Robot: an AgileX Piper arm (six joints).
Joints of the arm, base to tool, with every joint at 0 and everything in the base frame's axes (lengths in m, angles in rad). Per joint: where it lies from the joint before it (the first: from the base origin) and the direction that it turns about. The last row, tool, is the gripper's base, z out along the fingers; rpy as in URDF.
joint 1: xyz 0 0 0.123 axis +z
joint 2: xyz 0 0 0 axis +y
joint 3: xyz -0.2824 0 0.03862 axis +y
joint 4: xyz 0.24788 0 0.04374 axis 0.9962 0 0.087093
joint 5: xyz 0 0 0 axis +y
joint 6: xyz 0.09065 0 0.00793 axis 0.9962 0 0.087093
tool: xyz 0 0 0 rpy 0 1.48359 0
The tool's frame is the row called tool.
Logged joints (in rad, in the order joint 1, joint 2, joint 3, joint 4, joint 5, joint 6), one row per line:
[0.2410, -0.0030, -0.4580, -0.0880, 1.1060, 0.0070]
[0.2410, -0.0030, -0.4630, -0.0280, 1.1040, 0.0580]
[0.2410, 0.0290, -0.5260, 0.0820, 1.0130, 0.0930]
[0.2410, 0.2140, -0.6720, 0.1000, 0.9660, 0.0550]
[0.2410, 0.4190, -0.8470, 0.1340, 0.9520, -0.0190]
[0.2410, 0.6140, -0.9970, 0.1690, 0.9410, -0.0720]
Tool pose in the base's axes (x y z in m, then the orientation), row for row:
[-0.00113, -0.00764, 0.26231, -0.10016, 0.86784, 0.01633, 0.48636]
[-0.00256, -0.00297, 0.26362, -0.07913, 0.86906, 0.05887, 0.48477]
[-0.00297, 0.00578, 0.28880, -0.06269, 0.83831, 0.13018, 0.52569]
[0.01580, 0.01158, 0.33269, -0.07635, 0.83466, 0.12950, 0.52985]
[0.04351, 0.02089, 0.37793, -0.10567, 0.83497, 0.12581, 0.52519]
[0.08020, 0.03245, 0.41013, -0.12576, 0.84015, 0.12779, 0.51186]
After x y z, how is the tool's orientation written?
As a quaternion, x y z w.
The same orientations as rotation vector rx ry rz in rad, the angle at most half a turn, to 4 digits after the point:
[-0.2437, 2.1114, 0.0397]
[-0.1926, 2.1158, 0.1433]
[-0.1499, 2.0050, 0.3113]
[-0.1823, 1.9927, 0.3092]
[-0.2528, 1.9974, 0.3010]
[-0.3026, 2.0214, 0.3075]

